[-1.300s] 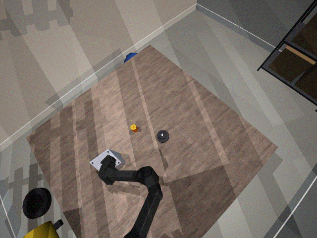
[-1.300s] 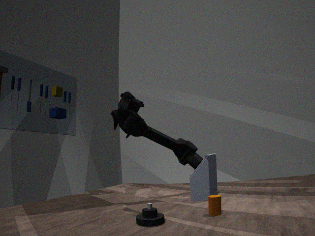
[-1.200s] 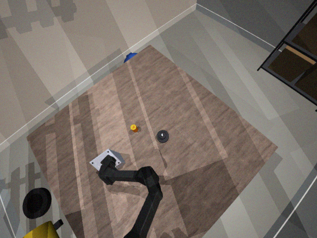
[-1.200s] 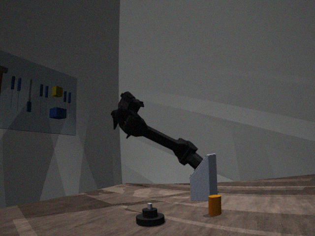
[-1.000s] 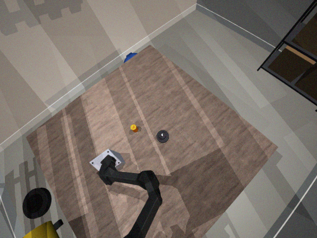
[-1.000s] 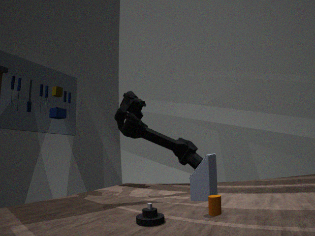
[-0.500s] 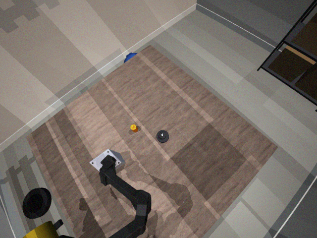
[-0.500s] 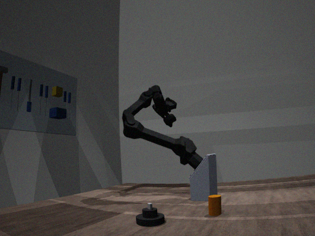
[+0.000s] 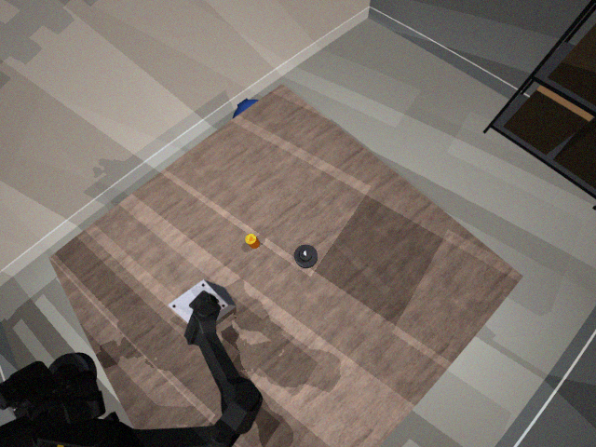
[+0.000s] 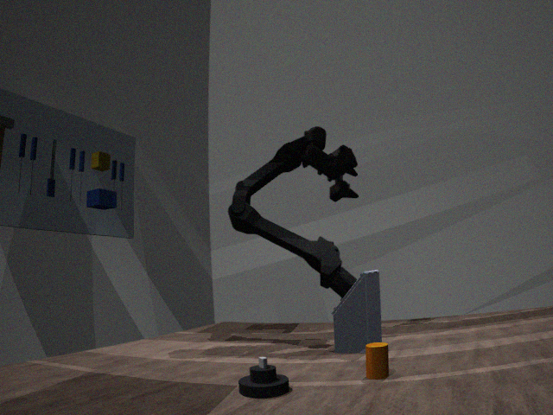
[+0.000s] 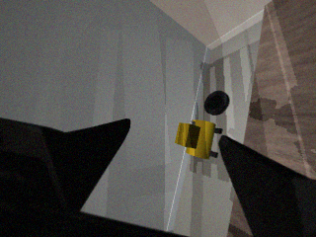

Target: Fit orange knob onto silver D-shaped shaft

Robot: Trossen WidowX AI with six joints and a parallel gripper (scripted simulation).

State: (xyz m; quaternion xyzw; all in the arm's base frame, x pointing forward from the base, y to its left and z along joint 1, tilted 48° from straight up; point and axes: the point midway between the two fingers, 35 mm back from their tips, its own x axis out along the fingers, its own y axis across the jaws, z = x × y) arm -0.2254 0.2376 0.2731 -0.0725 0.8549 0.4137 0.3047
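Right now the orange knob is 540 mm ahead of my gripper tip, 410 mm below it and 110 mm to the left of it. From my gripper tip the other things lie so: round black pedestal 640 mm ahead, 420 mm below, 60 mm to the right.
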